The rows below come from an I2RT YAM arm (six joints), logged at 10 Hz.
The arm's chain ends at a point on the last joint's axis. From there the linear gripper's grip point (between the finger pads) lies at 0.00 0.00 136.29 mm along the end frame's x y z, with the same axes.
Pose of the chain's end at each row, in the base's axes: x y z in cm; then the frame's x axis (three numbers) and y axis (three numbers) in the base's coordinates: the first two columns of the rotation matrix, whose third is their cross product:
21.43 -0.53 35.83 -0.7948 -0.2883 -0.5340 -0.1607 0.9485 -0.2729
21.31 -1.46 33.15 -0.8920 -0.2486 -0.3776 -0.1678 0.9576 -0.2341
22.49 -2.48 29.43 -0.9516 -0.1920 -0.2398 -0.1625 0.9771 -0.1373
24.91 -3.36 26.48 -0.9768 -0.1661 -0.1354 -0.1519 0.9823 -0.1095
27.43 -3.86 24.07 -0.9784 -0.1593 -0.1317 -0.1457 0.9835 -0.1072
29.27 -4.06 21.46 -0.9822 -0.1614 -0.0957 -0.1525 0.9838 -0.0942
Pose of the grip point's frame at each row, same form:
29.41 -2.32 24.92 -0.7948 -0.2883 -0.5340 -0.1607 0.9485 -0.2729
27.03 -3.44 20.94 -0.8920 -0.2486 -0.3776 -0.1678 0.9576 -0.2341
26.04 -3.73 16.33 -0.9516 -0.1920 -0.2398 -0.1625 0.9771 -0.1373
26.97 -4.54 13.06 -0.9768 -0.1661 -0.1354 -0.1519 0.9823 -0.1095
29.43 -5.03 10.64 -0.9784 -0.1593 -0.1317 -0.1457 0.9835 -0.1072
30.76 -5.12 7.95 -0.9822 -0.1614 -0.0957 -0.1525 0.9838 -0.0942

